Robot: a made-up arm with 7 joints. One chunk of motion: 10 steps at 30 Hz.
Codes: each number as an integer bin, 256 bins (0 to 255) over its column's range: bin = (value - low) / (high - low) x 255, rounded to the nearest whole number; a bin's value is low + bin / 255 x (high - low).
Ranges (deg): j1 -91.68..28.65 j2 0..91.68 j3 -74.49..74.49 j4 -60.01..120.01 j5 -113..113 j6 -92.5..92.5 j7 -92.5..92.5
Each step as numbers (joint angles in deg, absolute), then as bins.
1 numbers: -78.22 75.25 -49.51 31.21 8.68 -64.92 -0.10
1 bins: 29 209 43 129 137 38 127
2 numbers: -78.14 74.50 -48.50 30.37 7.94 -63.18 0.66
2 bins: 29 207 44 128 136 40 128
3 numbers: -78.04 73.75 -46.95 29.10 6.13 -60.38 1.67
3 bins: 29 205 47 126 134 44 130
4 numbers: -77.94 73.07 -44.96 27.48 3.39 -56.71 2.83
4 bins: 29 203 51 124 131 49 131
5 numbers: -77.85 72.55 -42.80 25.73 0.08 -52.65 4.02
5 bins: 29 202 54 121 128 55 133
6 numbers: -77.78 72.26 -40.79 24.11 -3.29 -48.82 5.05
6 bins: 29 201 58 119 124 60 134
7 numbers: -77.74 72.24 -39.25 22.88 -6.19 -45.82 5.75
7 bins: 30 201 60 117 121 64 135
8 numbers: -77.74 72.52 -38.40 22.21 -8.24 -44.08 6.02
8 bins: 30 202 62 116 118 67 136
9 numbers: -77.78 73.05 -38.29 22.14 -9.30 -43.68 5.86
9 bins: 29 203 62 116 117 67 136
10 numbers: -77.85 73.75 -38.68 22.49 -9.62 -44.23 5.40
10 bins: 29 205 61 117 117 67 135
